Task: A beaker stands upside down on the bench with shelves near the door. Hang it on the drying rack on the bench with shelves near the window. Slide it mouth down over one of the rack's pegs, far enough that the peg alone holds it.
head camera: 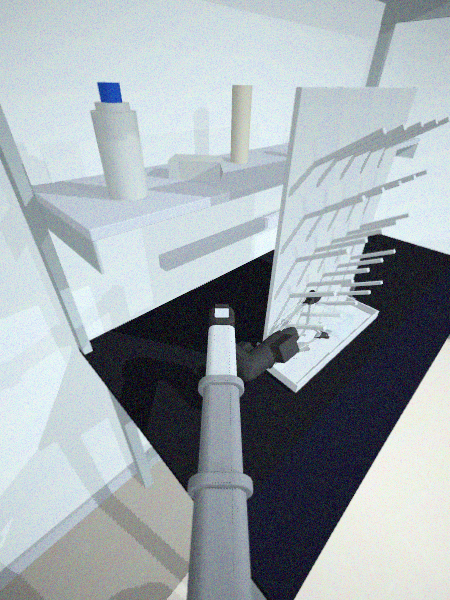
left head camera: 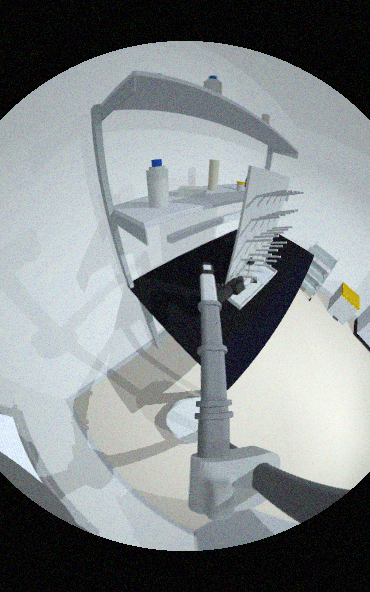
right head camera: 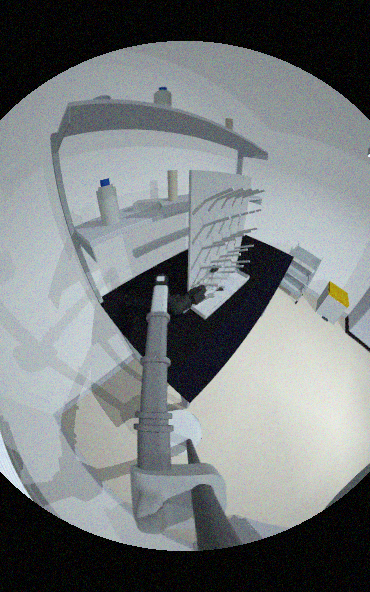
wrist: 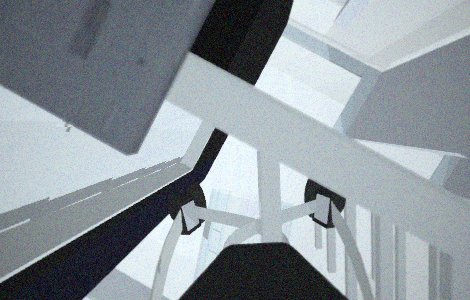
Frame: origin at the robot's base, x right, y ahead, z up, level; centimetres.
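Where they show: gripper, between the fingertips: (head camera: 323,311) (left head camera: 254,268) (right head camera: 220,276) (wrist: 254,195); robot's base, origin of its link: (left head camera: 191,418) (right head camera: 175,430).
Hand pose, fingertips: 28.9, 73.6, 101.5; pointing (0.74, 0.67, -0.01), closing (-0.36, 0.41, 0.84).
Note:
Each offset is from my fingertips to the top centre of the thing, as dx, dy, dz. "*": to the spot under its first point. Level surfaces: height alone.
The white drying rack @[* -7.2, -0.2, +45.8] (head camera: 340,120) (left head camera: 255,185) (right head camera: 205,185) stands on the black bench @[dz -12.7] (head camera: 310,430) (left head camera: 245,345) (right head camera: 200,360), with rows of pegs over a shallow tray. My gripper (head camera: 317,316) (left head camera: 252,271) (right head camera: 217,279) (wrist: 254,195) reaches in among its lower pegs from the left, above the tray. Its two dark fingertips stand apart, open. A clear beaker @[+0.2, -5.0, +5.8] (wrist: 216,239) shows very faintly between and beyond the fingers in the wrist view, behind a pale upright bar; I cannot tell how far it sits on a peg.
A shelf (head camera: 160,215) behind the bench holds a blue-capped bottle @[* -46.8, -8.1, +40.8] (head camera: 120,155) and a tan cylinder @[* -24.1, +26.0, +42.3] (head camera: 241,125). An upper shelf @[dz +76.8] (left head camera: 180,100) (right head camera: 135,117) runs above. A shelf post (head camera: 55,260) stands left of the arm. A yellow-topped box (left head camera: 342,302) (right head camera: 331,301) is at the far right.

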